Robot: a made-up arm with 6 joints.
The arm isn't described. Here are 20 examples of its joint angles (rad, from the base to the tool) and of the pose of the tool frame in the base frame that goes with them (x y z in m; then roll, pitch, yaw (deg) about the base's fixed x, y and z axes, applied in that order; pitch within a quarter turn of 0, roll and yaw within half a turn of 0).
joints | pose
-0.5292 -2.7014 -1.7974 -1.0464 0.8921 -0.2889 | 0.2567 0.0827 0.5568 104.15 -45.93 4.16
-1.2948 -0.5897 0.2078 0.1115 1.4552 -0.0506 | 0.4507 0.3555 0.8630 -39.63 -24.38 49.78
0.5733 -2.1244 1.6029 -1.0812 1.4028 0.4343 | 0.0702 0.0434 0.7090 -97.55 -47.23 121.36
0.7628 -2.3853 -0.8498 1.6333 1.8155 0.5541 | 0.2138 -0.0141 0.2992 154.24 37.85 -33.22
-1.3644 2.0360 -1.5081 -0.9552 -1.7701 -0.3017 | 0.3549 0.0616 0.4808 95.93 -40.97 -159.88
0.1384 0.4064 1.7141 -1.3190 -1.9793 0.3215 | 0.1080 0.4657 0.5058 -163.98 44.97 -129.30
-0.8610 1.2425 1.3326 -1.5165 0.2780 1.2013 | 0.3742 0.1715 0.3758 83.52 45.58 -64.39
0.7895 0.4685 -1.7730 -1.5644 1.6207 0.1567 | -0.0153 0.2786 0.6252 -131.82 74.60 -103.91
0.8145 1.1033 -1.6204 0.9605 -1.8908 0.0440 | -0.0297 0.5002 0.7854 100.59 -33.07 90.11
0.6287 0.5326 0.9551 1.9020 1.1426 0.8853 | 0.0044 0.4774 0.9486 27.40 -39.75 134.40
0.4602 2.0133 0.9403 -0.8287 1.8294 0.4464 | -0.0080 0.1882 0.3251 138.81 -11.69 -82.76
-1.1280 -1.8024 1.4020 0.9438 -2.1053 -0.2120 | -0.0574 0.1768 0.7038 65.55 4.91 165.68
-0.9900 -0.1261 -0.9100 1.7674 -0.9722 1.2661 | 0.3353 0.3432 0.9378 24.66 -3.78 -163.05
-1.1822 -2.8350 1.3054 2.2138 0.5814 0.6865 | 0.1765 -0.1625 0.3184 -111.71 21.44 -119.51
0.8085 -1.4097 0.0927 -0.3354 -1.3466 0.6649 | 0.1795 0.1429 0.9189 -4.21 -63.59 -30.50
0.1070 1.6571 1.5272 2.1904 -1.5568 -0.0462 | 0.1463 0.6416 0.3467 -91.84 1.85 62.90
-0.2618 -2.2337 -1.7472 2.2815 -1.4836 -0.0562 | 0.0536 -0.0995 0.4113 -110.78 22.94 -142.24
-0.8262 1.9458 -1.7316 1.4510 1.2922 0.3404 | 0.5460 0.3660 0.2397 -140.24 11.77 17.70
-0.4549 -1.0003 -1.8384 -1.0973 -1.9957 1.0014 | 0.2777 0.2630 0.6028 -141.54 -6.58 -14.65
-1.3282 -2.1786 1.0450 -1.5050 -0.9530 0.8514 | 0.2716 0.1221 0.6930 93.89 -41.63 91.33
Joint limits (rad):
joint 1: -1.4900..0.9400
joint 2: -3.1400..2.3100
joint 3: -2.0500..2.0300
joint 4: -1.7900..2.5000
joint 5: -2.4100..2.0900
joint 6: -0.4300..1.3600
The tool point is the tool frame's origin. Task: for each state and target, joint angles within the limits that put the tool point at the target. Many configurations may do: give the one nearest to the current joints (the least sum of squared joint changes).
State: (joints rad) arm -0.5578 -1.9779 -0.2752 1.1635 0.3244 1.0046
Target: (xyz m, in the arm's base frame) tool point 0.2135 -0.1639 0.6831
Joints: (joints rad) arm -0.2942 -2.0262 -0.6528 0.7446 0.2955 0.9744
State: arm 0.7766 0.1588 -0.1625 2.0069 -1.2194 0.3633
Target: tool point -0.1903 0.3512 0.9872
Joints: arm 0.9400 0.4103 0.5823 1.3100 -1.0631 0.3134
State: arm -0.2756 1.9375 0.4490 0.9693 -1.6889 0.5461
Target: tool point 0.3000 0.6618 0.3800
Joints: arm -0.1320 1.2413 0.0474 1.0590 -1.7312 0.3528
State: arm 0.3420 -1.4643 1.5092 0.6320 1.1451 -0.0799
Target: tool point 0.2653 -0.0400 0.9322
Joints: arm 0.9400 -0.9528 1.1381 1.1069 1.4920 0.1955
